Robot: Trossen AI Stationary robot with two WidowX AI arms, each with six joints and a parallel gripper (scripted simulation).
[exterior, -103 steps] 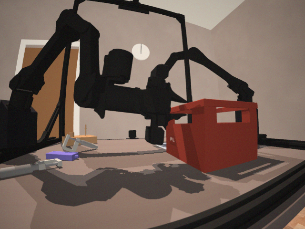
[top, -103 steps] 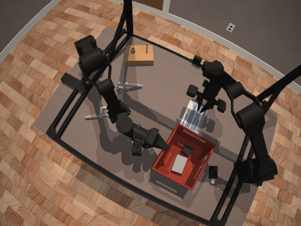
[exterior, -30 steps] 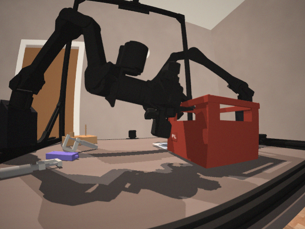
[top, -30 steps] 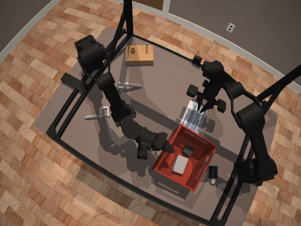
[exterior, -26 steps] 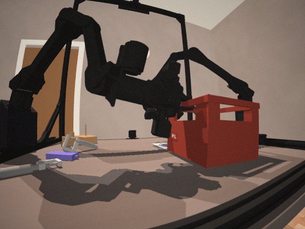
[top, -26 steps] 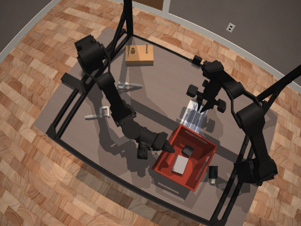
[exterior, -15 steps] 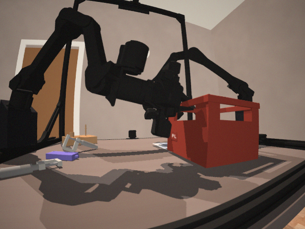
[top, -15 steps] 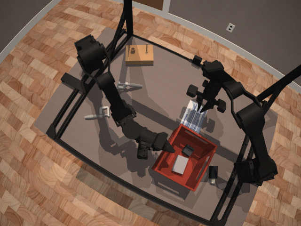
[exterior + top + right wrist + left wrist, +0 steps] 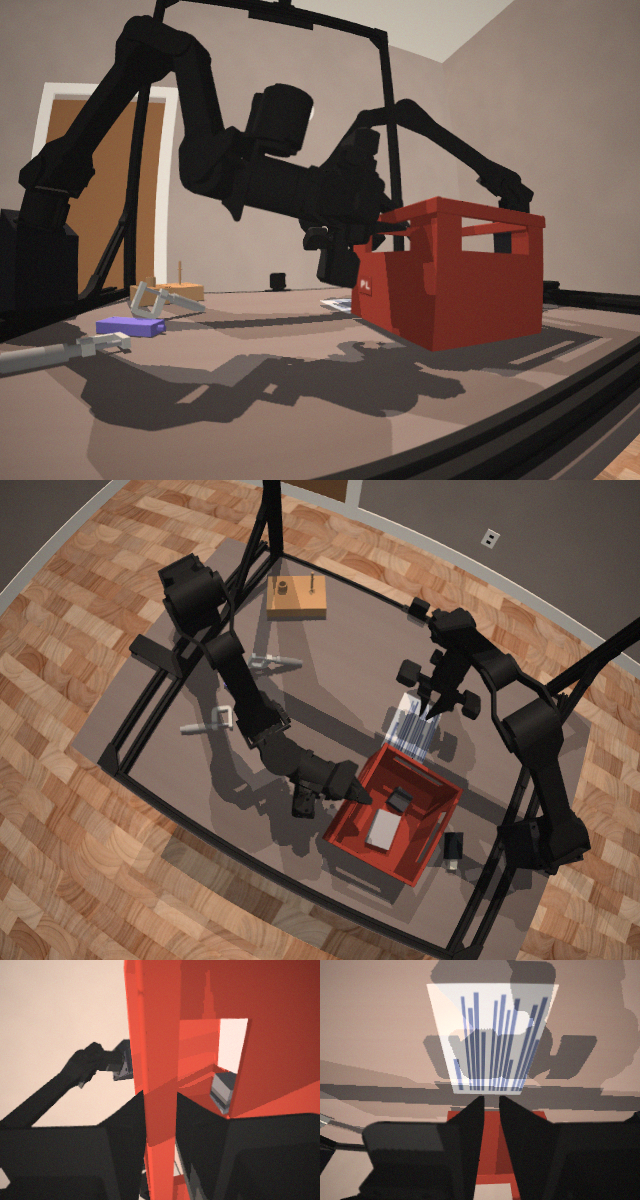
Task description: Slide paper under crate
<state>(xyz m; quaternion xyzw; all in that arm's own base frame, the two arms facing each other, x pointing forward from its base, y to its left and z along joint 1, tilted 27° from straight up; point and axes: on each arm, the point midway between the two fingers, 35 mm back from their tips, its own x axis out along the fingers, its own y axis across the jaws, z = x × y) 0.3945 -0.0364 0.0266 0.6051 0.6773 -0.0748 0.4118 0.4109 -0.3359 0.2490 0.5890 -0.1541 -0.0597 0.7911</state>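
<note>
Right now my left hand is 2 cm short of the paper and 10 cm above it. From my left hand the other things lie so: dark block: 19 cm ahead, 6 cm to the left, 7 cm below; then grey box: 26 cm ahead, 7 cm to the left, 7 cm below; then red plastic crate: 24 cm ahead, 6 cm to the left, 2 cm below.
</note>
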